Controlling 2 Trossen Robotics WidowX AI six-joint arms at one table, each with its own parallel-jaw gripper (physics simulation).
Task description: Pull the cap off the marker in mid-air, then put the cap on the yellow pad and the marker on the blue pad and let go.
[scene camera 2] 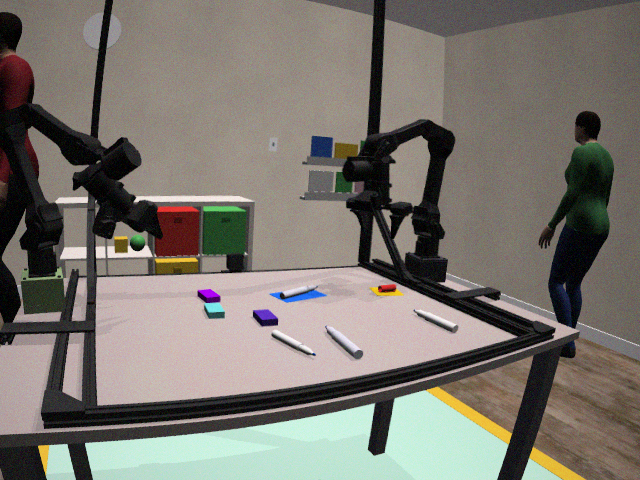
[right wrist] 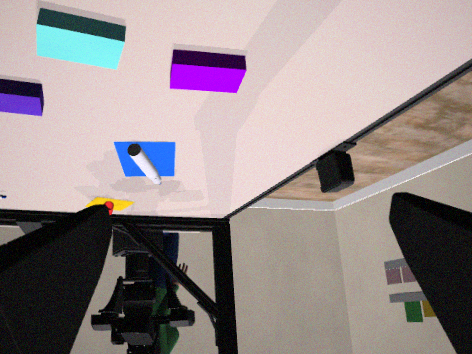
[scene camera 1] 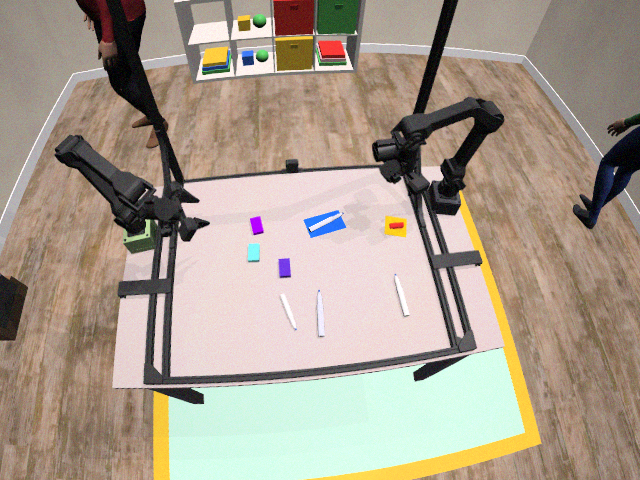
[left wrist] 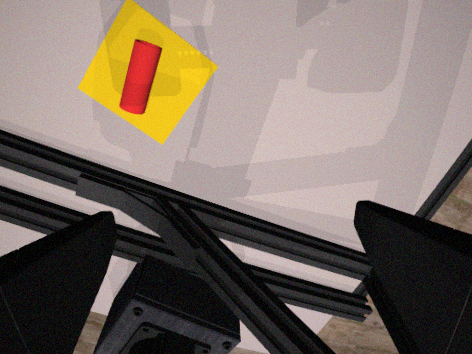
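Pixels of known places: left gripper, between the fingertips: [scene camera 2: 378, 236] [right wrist: 143, 274] [scene camera 1: 400, 185] [left wrist: 236, 218]; right gripper, between the fingertips: [scene camera 2: 151, 233] [right wrist: 251, 213] [scene camera 1: 204, 212]; left arm's base, origin of its link: [scene camera 2: 426, 256] [right wrist: 137, 254] [scene camera 1: 447, 191] [left wrist: 162, 353]; right arm's base, origin of its link: [scene camera 2: 41, 273] [scene camera 1: 136, 227].
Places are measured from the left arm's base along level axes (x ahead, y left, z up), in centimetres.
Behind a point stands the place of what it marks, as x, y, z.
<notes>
The white marker [scene camera 1: 324, 222] {43.2, 13.8, -5.5} [scene camera 2: 297, 291] {43.7, 14.6, -5.8} [right wrist: 146, 165] {45.2, 14.1, -5.5} lies uncapped on the blue pad [scene camera 1: 328, 229] {41.7, 15.4, -7.1} [scene camera 2: 308, 297] {41.0, 15.5, -7.1} [right wrist: 166, 152] {47.0, 12.0, -7.1}, its tip end reaching the pad's edge. The red cap [scene camera 1: 396, 225] {18.6, 12.8, -5.4} [scene camera 2: 387, 288] {18.8, 13.2, -5.9} [left wrist: 140, 77] {18.6, 12.1, -5.3} [right wrist: 109, 206] {17.4, 11.8, -6.9} lies on its side on the yellow pad [scene camera 1: 395, 233] {18.7, 14.9, -7.1} [scene camera 2: 387, 293] {19.0, 14.0, -7.1} [left wrist: 185, 75] {20.1, 9.6, -7.1} [right wrist: 122, 204] {19.3, 9.7, -7.1}. My left gripper [scene camera 1: 404, 179] {19.2, 5.1, 6.7} [scene camera 2: 379, 232] {19.2, 5.1, 6.7} [left wrist: 236, 218] {19.2, 5.1, 6.7} is open and empty, raised above the table behind the yellow pad. My right gripper [scene camera 1: 202, 211] {79.3, 23.0, 9.5} [scene camera 2: 131, 235] [right wrist: 251, 213] {79.3, 23.0, 9.5} is open and empty, raised at the left side, far from both pads.
A magenta block [scene camera 1: 256, 225] {65.8, 16.8, -5.7} [scene camera 2: 208, 295] {66.0, 18.3, -5.7} [right wrist: 207, 77] {66.1, 16.6, -5.7}, a cyan block [scene camera 1: 253, 252] {65.2, 27.1, -5.7} [scene camera 2: 214, 310] {65.3, 28.9, -5.7} [right wrist: 80, 45] {65.6, 26.8, -5.7} and a purple block [scene camera 1: 284, 268] {54.6, 31.9, -5.7} [scene camera 2: 265, 317] {54.9, 33.2, -5.7} [right wrist: 20, 102] {55.3, 30.2, -5.7} lie left of centre. Three other white pens [scene camera 1: 288, 312] {51.9, 46.2, -5.7} [scene camera 1: 320, 314] {42.5, 46.2, -5.2} [scene camera 1: 401, 295] {18.0, 38.4, -5.4} lie nearer the front. Black rails border the table.
</notes>
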